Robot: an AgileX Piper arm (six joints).
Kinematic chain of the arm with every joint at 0, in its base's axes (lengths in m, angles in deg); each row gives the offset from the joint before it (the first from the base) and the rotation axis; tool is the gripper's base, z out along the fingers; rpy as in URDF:
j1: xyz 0 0 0.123 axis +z
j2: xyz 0 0 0 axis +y
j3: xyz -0.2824 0 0.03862 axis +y
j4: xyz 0.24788 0 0.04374 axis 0.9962 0 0.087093
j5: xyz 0 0 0 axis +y
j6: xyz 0.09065 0 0.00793 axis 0.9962 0 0.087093
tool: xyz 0 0 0 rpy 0 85.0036 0
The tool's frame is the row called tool.
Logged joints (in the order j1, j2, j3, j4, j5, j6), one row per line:
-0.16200 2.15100 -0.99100 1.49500 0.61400 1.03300
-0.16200 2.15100 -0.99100 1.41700 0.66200 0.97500
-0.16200 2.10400 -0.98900 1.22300 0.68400 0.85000
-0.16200 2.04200 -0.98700 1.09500 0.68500 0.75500
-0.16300 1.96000 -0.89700 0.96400 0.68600 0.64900
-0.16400 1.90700 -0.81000 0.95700 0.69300 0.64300
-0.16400 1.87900 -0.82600 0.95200 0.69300 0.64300
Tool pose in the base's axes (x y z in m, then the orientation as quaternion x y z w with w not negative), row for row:
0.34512 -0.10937 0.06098 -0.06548 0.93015 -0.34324 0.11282
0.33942 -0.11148 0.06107 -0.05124 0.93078 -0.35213 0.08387
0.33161 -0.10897 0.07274 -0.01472 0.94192 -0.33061 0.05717
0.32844 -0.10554 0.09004 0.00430 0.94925 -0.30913 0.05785
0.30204 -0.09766 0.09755 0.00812 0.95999 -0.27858 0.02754
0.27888 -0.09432 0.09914 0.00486 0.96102 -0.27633 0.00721
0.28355 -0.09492 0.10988 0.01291 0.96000 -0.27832 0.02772
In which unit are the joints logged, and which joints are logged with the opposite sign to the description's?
The joints are logged in radians. Opposite sign: j4.
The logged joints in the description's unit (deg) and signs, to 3 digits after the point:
-9.282 123.243 -56.780 -85.657 35.180 59.187
-9.282 123.243 -56.780 -81.188 37.930 55.863
-9.282 120.550 -56.666 -70.073 39.190 48.701
-9.282 116.998 -56.551 -62.739 39.248 43.258
-9.339 112.300 -51.394 -55.233 39.305 37.185
-9.397 109.263 -46.410 -54.832 39.706 36.841
-9.397 107.659 -47.326 -54.546 39.706 36.841

